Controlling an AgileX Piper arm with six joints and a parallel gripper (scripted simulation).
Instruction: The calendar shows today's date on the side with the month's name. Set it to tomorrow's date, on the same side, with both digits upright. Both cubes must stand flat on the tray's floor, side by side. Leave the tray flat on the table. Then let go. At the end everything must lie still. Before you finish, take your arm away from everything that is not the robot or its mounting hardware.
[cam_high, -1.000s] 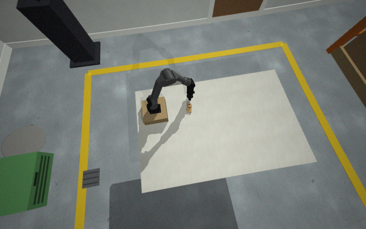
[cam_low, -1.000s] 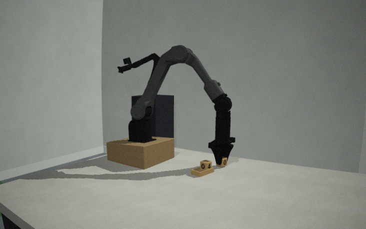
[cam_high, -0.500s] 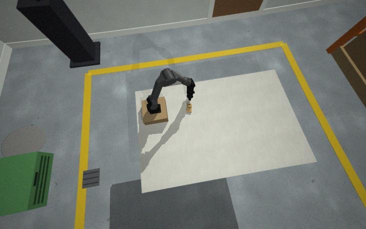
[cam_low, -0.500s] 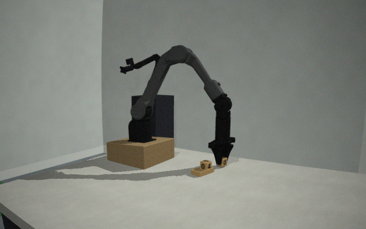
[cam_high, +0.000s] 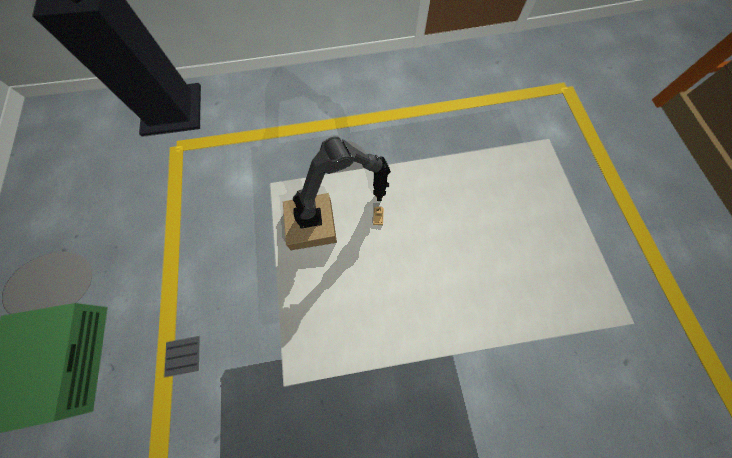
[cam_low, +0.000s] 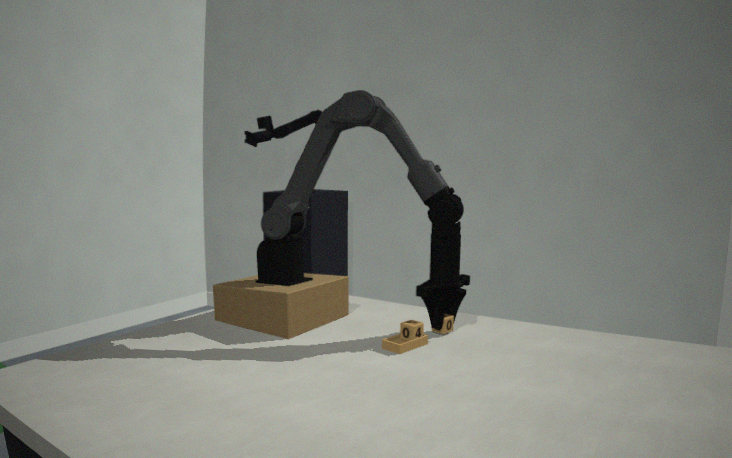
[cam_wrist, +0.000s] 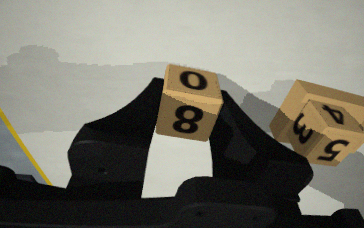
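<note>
My hand is right at the wooden number cube. The rest, counted from my hand: wooden tray 110 mm to the right, 30 mm behind, 10 mm below.
</note>
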